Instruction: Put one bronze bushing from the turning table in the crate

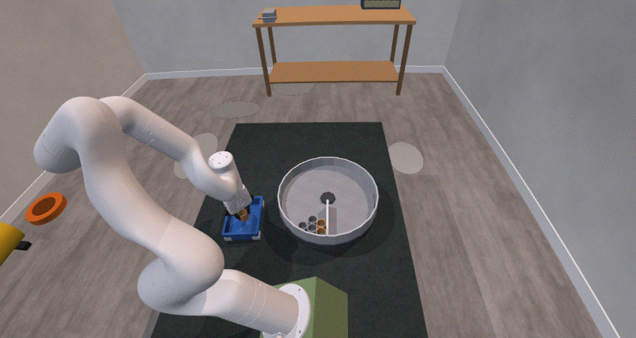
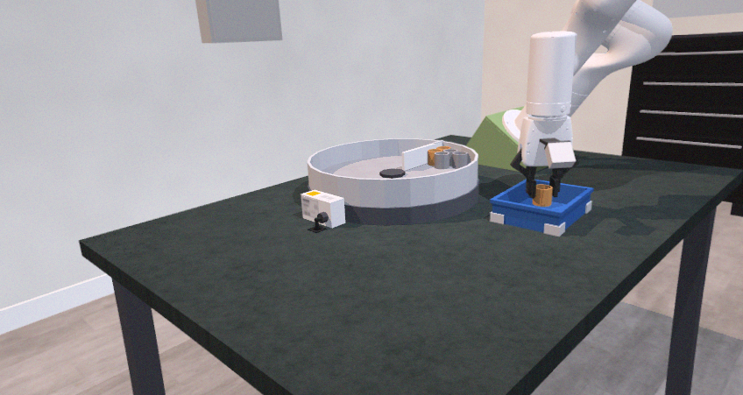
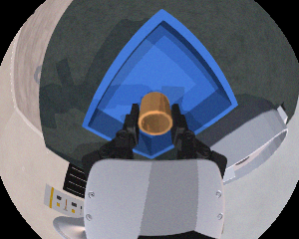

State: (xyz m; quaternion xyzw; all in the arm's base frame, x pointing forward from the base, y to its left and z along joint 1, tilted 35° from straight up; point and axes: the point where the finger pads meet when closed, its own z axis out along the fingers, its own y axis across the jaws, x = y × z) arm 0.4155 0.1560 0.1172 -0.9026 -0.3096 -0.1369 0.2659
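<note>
Now: the blue crate 40 mm below my hand. Round my hand: turning table: 360 mm to the right, 50 mm ahead, 10 mm below.
</note>
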